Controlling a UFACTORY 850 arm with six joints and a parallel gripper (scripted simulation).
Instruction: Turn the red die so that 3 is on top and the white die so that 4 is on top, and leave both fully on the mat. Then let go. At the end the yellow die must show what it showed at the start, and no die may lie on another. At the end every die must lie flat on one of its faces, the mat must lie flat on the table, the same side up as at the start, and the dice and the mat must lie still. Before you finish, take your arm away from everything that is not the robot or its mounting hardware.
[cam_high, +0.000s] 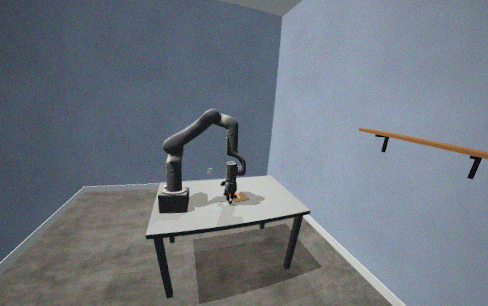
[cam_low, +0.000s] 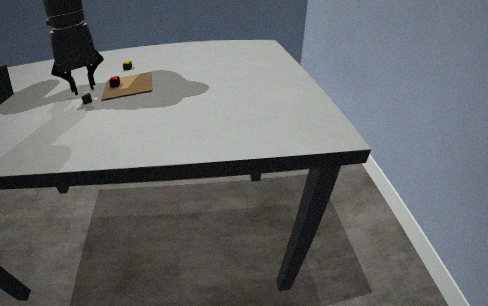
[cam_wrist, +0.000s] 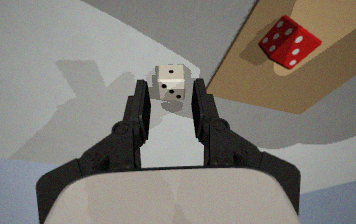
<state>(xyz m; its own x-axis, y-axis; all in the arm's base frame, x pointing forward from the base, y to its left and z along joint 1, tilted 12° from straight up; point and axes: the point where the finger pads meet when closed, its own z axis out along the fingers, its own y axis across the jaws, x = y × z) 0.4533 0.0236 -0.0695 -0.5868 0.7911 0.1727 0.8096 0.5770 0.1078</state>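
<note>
My hand is 4 cm above the white die. Also, from my hand: tan mat (9 cm to the left, 9 cm ahead, 5 cm below); red die (8 cm to the left, 5 cm ahead, 3 cm below); yellow die (22 cm to the left, 4 cm below, 3 cm ahead).
</note>
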